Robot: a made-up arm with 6 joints. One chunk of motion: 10 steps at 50 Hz.
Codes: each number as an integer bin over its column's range. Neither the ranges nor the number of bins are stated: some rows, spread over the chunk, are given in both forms.
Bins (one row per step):
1: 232 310 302 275 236 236
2: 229 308 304 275 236 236
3: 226 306 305 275 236 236
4: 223 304 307 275 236 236
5: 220 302 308 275 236 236
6: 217 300 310 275 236 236
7: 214 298 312 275 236 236
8: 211 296 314 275 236 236
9: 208 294 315 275 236 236
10: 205 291 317 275 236 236
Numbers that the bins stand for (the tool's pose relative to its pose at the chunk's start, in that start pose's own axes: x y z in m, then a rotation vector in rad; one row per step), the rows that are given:
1: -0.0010 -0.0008 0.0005 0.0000 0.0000 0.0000
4: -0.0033 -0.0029 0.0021 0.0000 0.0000 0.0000
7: -0.0056 -0.0050 0.0038 0.0000 0.0000 0.0000
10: -0.0078 -0.0075 0.0055 0.0000 0.0000 0.0000
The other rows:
2: -0.0017 -0.0015 0.0011 0.0000 0.0000 0.0000
3: -0.0025 -0.0022 0.0015 0.0000 0.0000 0.0000
5: -0.0040 -0.0036 0.0025 0.0000 0.0000 0.0000
6: -0.0048 -0.0043 0.0031 0.0000 0.0000 0.0000
8: -0.0063 -0.0057 0.0045 0.0000 0.0000 0.0000
9: -0.0071 -0.0064 0.0048 0.0000 0.0000 0.0000

